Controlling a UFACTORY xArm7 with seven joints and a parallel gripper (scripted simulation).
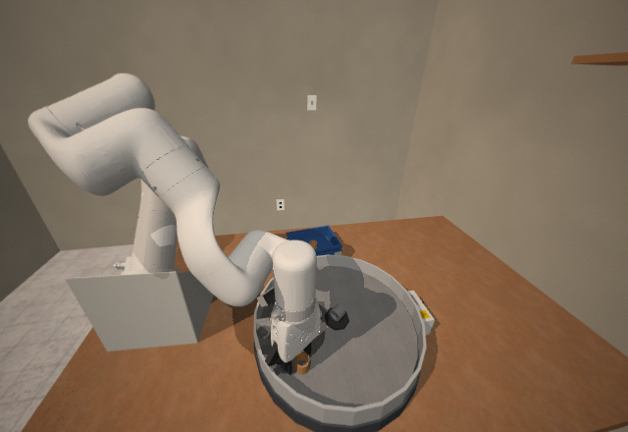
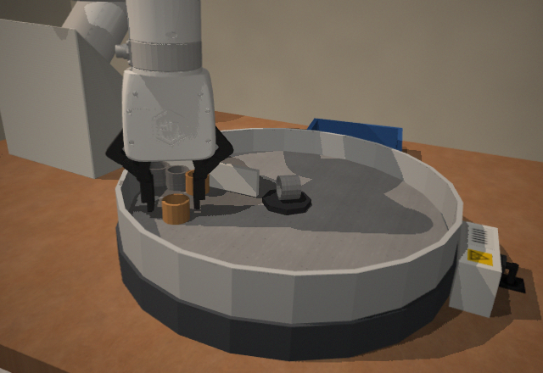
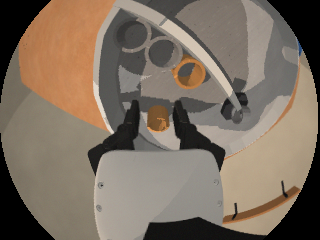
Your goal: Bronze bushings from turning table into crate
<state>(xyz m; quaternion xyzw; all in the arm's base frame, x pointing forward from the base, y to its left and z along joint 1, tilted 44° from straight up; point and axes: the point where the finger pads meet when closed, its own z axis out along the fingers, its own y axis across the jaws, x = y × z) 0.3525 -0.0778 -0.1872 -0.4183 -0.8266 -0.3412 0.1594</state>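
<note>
The blue crate is 450 mm to the left of my hand, 100 mm ahead of it and 60 mm below it. Also, from my hand: turning table 110 mm ahead, 90 mm to the left, 30 mm below.
</note>
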